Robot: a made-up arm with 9 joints.
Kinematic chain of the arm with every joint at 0, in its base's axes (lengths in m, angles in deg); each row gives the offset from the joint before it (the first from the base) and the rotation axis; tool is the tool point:
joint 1: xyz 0 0 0.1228 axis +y
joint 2: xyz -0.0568 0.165 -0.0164 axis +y
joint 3: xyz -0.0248 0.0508 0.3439 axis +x
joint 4: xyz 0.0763 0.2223 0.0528 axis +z
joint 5: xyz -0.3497 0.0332 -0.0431 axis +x
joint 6: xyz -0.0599 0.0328 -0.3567 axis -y
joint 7: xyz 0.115 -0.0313 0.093 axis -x
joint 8: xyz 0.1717 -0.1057 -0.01 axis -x
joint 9: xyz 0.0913 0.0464 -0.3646 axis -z
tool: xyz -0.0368 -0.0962 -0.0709
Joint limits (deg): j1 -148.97..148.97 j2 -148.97..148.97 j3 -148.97..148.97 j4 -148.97..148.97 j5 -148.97..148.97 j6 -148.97..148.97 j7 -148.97..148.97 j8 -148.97..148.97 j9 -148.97..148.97
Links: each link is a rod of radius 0.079 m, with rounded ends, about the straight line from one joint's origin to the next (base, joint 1, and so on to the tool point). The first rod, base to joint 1, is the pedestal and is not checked.
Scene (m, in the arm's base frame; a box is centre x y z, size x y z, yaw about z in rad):
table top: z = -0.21
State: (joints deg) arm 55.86 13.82 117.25 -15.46 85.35 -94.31 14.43 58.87 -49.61
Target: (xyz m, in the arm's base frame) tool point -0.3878 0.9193 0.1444
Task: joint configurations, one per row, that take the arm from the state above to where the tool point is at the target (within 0.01 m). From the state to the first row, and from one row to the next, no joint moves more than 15 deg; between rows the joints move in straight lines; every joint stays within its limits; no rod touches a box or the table.
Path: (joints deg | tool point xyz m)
1: 52.61 11.10 104.96 -10.67 71.85 -93.63 14.81 59.47 -48.72 | 1.1086 0.7014 0.9851
2: 49.36 8.38 92.66 -5.88 58.36 -92.95 15.20 60.06 -47.84 | 0.6929 1.0407 0.9678
3: 46.11 5.67 80.37 -1.10 44.86 -92.27 15.58 60.66 -46.95 | 0.2366 1.1984 0.7837
4: 42.86 2.95 68.08 3.69 31.37 -91.58 15.97 61.25 -46.07 | -0.1509 1.1513 0.4807
5: 39.62 0.23 55.78 8.48 17.87 -90.90 16.35 61.85 -45.18 | -0.3878 0.9192 0.1444

